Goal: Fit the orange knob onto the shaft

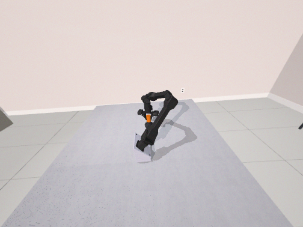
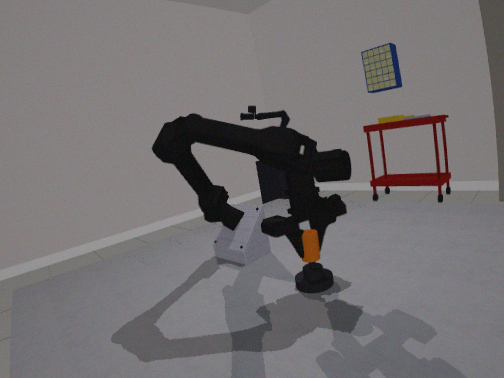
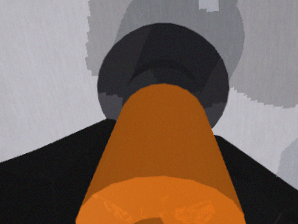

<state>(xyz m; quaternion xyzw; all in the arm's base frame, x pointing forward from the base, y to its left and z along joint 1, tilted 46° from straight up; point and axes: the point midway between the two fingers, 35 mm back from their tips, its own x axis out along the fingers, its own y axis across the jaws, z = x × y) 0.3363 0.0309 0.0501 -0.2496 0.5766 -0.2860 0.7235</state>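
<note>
Now: gripper tip 20 mm below the orange knob. Round my gripper tip: dark round pedestal 40 mm below.
</note>
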